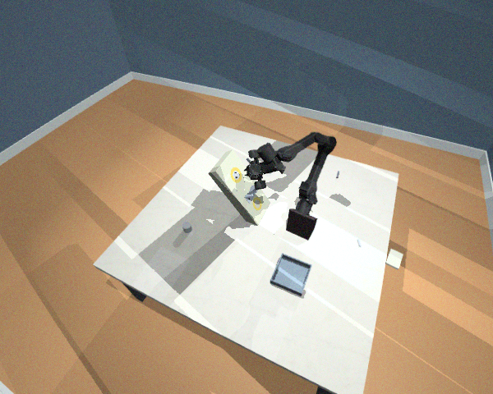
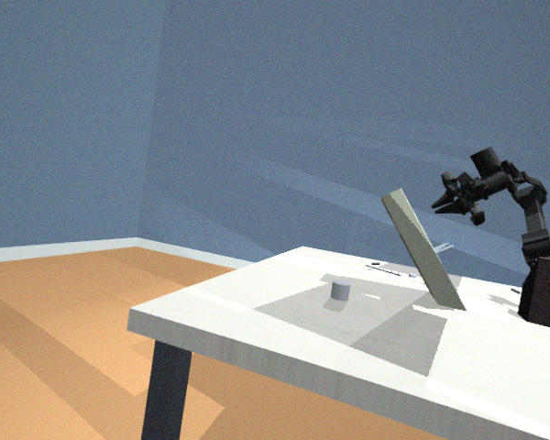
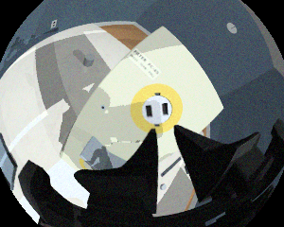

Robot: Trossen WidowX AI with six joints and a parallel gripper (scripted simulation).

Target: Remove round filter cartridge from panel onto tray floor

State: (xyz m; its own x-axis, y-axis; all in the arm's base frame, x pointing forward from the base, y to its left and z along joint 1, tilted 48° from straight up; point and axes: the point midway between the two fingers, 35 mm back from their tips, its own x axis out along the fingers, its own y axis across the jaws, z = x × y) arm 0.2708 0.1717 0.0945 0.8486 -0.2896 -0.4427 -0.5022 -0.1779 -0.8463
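Right now the round pale grey filter cartridge is 6 cm ahead of my gripper tip, 4 cm below it and 1 cm to the left of it. From my gripper tip the other things lie so: service panel 12 cm below, 2 cm ahead; then blue-grey tray 41 cm behind, 26 cm below, 22 cm to the left.
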